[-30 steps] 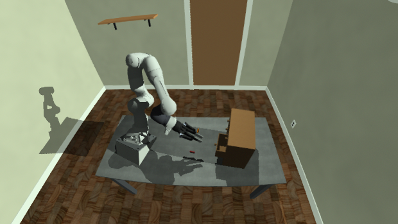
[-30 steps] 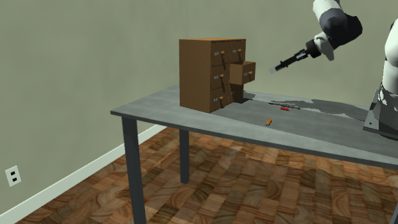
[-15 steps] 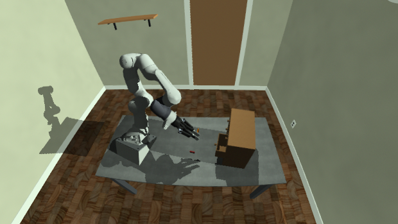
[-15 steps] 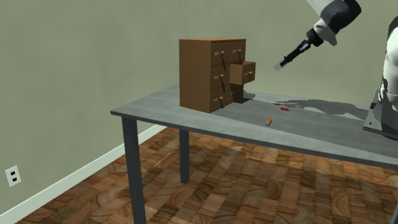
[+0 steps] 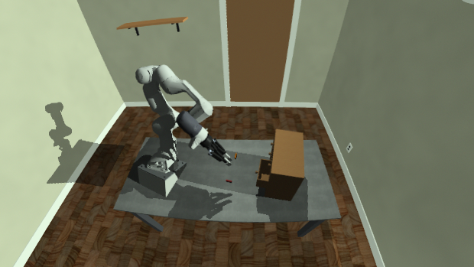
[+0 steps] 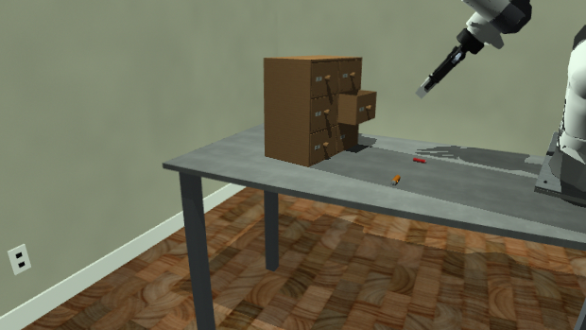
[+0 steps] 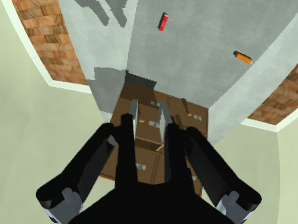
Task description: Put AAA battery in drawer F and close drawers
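My hand is 24 cm above the small red object and 2 cm to the left of it. From my hand the other things lie so: orange AAA battery 24 cm below, 20 cm to the left, 5 cm ahead; drawer 27 cm ahead, 11 cm below, 6 cm to the right.
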